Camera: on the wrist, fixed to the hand. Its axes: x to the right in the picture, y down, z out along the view.
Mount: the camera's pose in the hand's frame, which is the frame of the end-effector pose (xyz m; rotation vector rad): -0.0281 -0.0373 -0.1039 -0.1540 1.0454 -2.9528
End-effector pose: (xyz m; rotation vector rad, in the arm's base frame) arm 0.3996 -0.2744 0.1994 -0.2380 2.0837 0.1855
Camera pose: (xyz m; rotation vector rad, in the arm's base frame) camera 0.3356 -0.3317 0.2742 2.3800 -0.1971 1.2641
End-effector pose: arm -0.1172 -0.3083 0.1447 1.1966 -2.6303 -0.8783
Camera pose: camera -0.0390 -0.3548 0.2132 2.8052 1.2423 0.0960
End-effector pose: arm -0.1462 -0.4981 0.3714 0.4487 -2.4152 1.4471
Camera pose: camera -0.0965 -0.4194 0.4370 1.3390 0.3656 -0.2703
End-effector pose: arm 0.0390 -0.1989 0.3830 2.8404 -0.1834 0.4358
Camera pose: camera -0.0103 -0.1323 0.4611 0.0158 2.6593 0.5566
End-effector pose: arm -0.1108 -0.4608 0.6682 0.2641 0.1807 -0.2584
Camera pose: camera -0.1625 -0.4601 0.5667 0.2581 -1.3171 2.5226
